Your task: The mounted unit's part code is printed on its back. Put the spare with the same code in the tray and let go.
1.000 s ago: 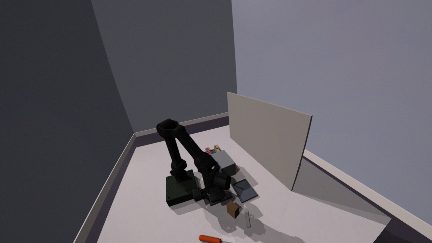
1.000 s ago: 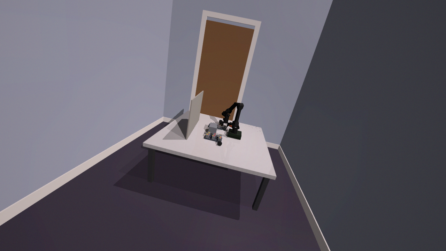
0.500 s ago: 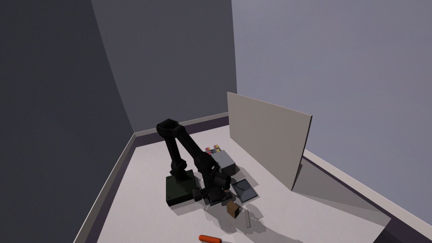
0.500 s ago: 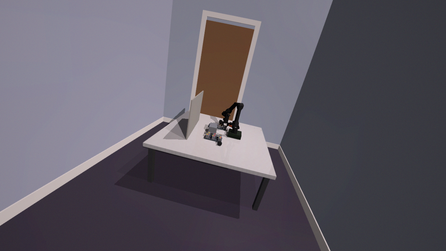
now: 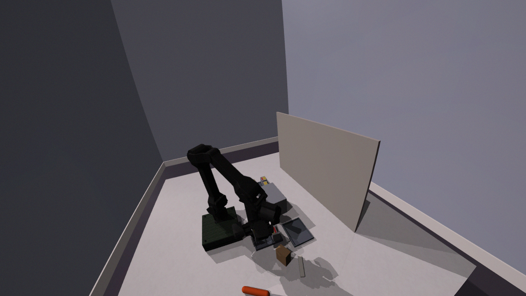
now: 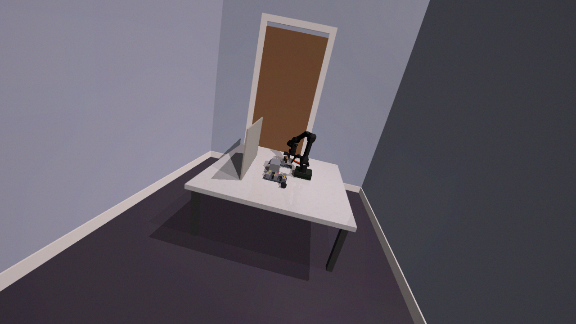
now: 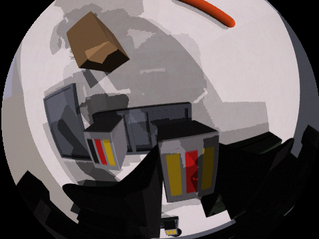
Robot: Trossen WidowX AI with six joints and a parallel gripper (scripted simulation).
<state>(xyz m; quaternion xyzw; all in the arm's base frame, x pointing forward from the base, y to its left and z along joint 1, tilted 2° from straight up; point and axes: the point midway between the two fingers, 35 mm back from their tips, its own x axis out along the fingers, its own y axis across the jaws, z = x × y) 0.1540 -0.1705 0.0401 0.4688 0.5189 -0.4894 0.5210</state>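
Right now the grey-blue tray is 18 cm ahead of my gripper tip and 5 cm below it. From my gripper tip the other things lie so: brown box 7 cm ahead, 10 cm to the right, 2 cm below; then tall beige panel 38 cm ahead, 23 cm to the left, 17 cm above; then grey mounted unit 13 cm ahead, 21 cm to the left, 1 cm below.
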